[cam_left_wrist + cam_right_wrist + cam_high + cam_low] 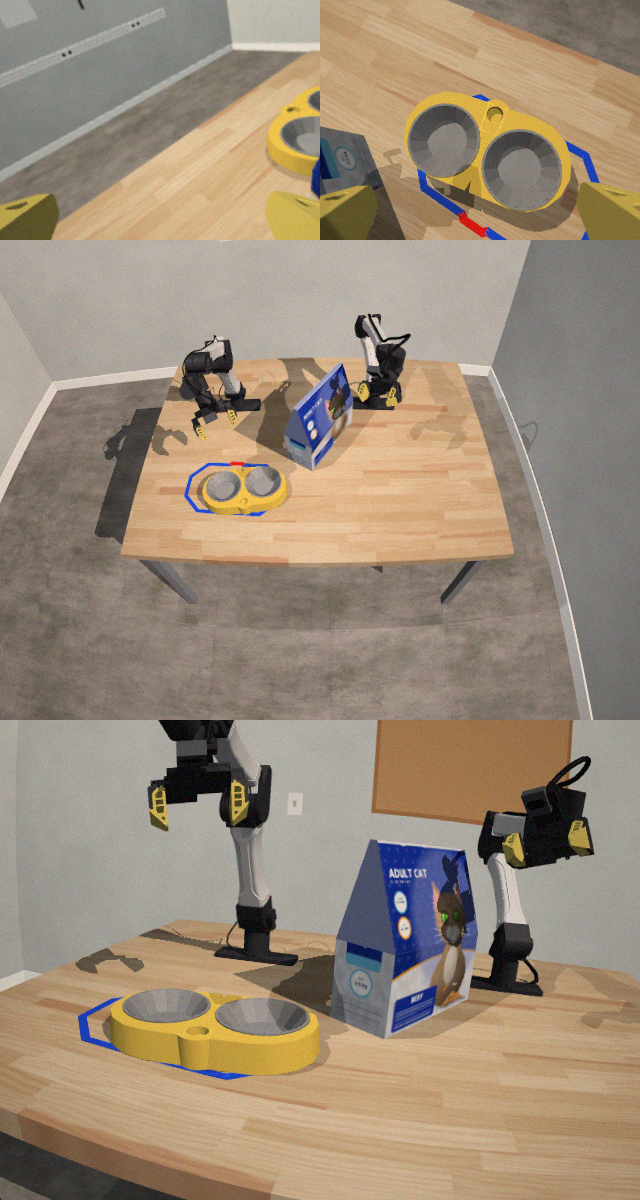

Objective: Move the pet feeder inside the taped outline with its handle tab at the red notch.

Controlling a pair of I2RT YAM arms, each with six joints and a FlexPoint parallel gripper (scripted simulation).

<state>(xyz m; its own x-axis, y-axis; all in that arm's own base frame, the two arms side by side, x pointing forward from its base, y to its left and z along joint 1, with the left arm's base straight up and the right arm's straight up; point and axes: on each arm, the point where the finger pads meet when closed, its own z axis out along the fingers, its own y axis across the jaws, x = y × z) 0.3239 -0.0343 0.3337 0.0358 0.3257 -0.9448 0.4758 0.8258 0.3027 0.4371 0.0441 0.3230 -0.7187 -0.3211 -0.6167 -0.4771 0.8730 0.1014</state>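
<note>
Now: the yellow pet feeder 4 cm ahead of my right hand, 4 cm to the left of it and 31 cm below it. The rest, counted from my right hand: blue cat food bag 23 cm behind, 32 cm to the left, 18 cm below; blue taped outline 1 cm ahead, 1 cm to the right, 32 cm below.
</note>
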